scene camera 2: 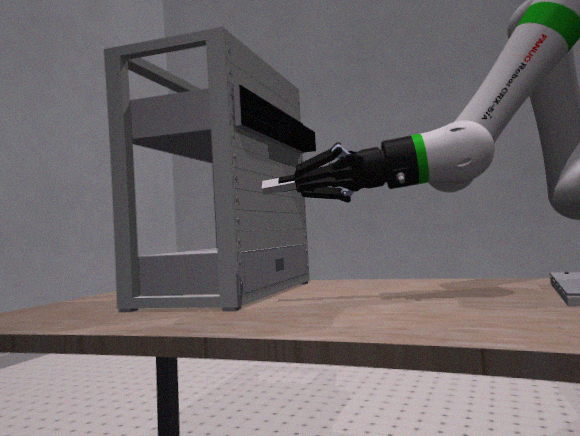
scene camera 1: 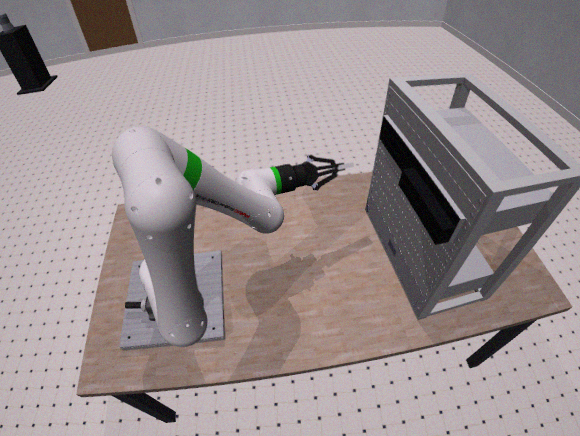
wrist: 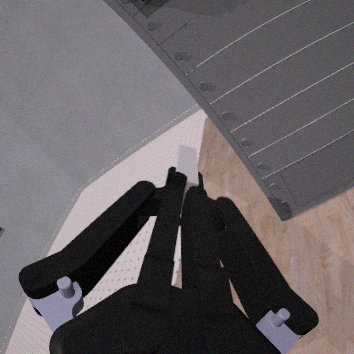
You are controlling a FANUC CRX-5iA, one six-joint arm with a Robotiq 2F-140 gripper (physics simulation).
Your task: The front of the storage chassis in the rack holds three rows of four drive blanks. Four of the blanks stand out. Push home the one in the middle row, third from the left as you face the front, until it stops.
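Frame: origin at the arm's base, x ahead, y left, z up, level; centimetres.
Seen in the pictures: gripper, fingertip midpoint: (scene camera 2: 262, 187) (scene camera 1: 351, 164) (wrist: 184, 159).
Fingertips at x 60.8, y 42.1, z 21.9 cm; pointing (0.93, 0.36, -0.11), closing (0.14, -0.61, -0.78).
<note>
A point is followed by its place in that frame.
The storage chassis shows as a black front (scene camera 1: 395, 141) @(x 69.4, y 27.7, z 42.2 cm) (scene camera 2: 260, 112) @(x 69.6, y 27.3, z 41.0 cm) high in the grey rack (scene camera 1: 460, 255) @(x 78.7, y -8.1, z 34.1 cm) (scene camera 2: 223, 200) @(x 70.9, y 41.7, z 20.2 cm) (wrist: 300, 75) @(x 70.8, y 29.3, z 19.9 cm). A black block (scene camera 1: 432, 207) @(x 71.9, y 1.2, z 41.7 cm) (scene camera 2: 308, 138) @(x 70.7, y 1.0, z 38.7 cm) stands out from part of it; the rows and single drive blanks cannot be told apart. My gripper (scene camera 1: 347, 165) @(x 60.8, y 42.1, z 21.9 cm) (scene camera 2: 275, 185) @(x 60.8, y 42.1, z 21.9 cm) (wrist: 184, 159) @(x 60.8, y 42.1, z 21.9 cm) is shut and empty, its pale fingertips together. It is in the air before the rack, apart from it in the first scene view, near the rack's left side as one faces the front. In the second scene view it appears lower than the black front.
The rack stands on a wooden table (scene camera 1: 340, 320) @(x 52.3, y -6.2, z -2.7 cm) (scene camera 2: 400, 320) @(x 34.2, y 44.2, z -2.7 cm) (wrist: 300, 265) @(x 60.1, y 38.2, z -2.7 cm). Plain grey panels lie above and below the chassis, with screws along their edge in the wrist view. The arm's base plate (scene camera 1: 212, 300) @(x 10.3, y 1.8, z 0.0 cm) (scene camera 2: 567, 290) @(x 11.1, y 20.1, z -0.3 cm) is at the table's other end. A black pedestal (scene camera 1: 25, 57) stands on the floor.
</note>
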